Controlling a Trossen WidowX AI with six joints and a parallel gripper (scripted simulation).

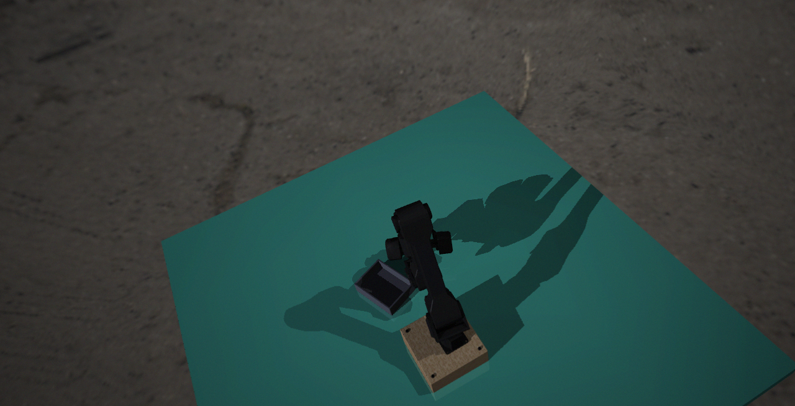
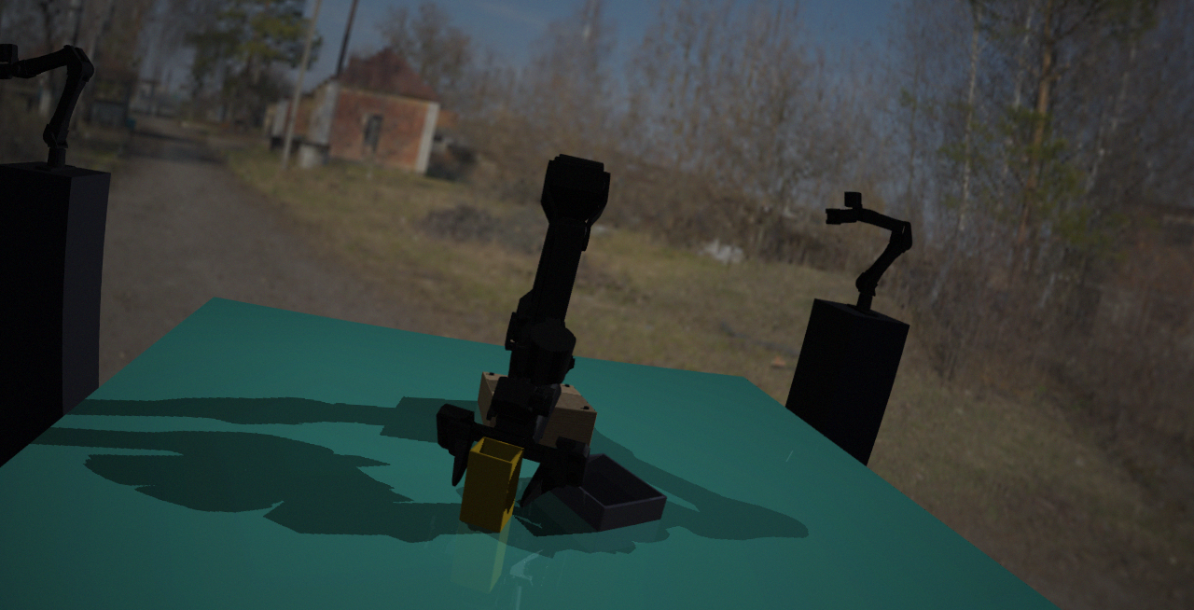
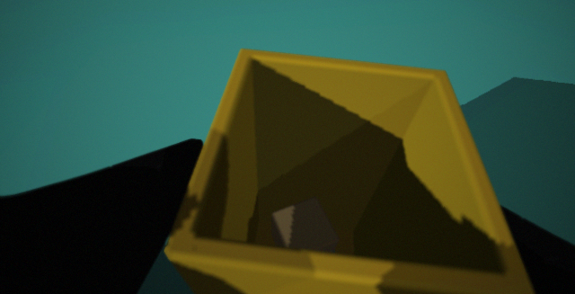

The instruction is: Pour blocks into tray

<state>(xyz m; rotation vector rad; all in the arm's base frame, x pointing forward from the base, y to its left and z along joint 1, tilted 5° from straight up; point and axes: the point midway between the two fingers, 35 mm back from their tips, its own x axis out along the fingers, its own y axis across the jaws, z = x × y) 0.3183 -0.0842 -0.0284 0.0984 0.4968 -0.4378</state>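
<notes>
Now: gripper tip 3 cm past the yellow square cup, 2 cm above it and 1 cm to the right of it.
</notes>
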